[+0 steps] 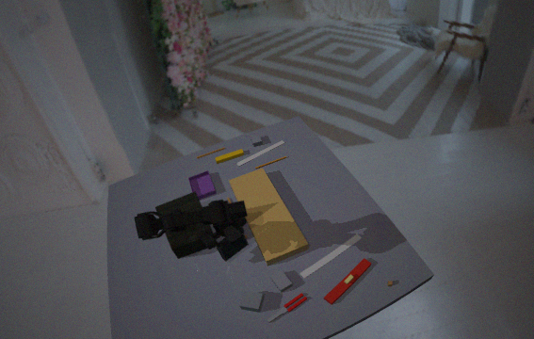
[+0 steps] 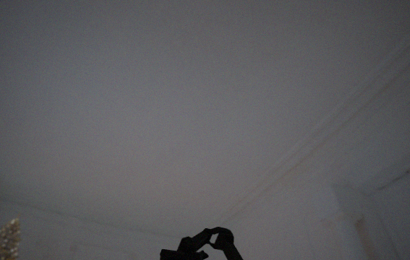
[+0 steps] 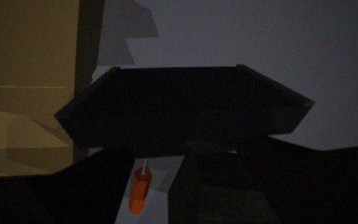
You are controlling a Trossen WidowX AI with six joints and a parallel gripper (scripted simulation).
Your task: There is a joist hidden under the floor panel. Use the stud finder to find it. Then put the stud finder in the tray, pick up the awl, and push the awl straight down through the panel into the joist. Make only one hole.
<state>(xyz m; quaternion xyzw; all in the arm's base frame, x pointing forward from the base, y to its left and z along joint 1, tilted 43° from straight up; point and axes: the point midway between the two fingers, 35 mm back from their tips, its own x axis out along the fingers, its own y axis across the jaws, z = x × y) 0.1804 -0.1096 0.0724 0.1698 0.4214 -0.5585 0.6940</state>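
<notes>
My gripper tip is now 20 mm short of the stud finder. Also, from my gripper tip: purple tray: 450 mm to the left, 60 mm below, 50 mm behind; then red level: 370 mm ahead, 330 mm to the right, 60 mm below; then yellow bar: 620 mm to the left, 150 mm ahead, 70 mm below.
</notes>
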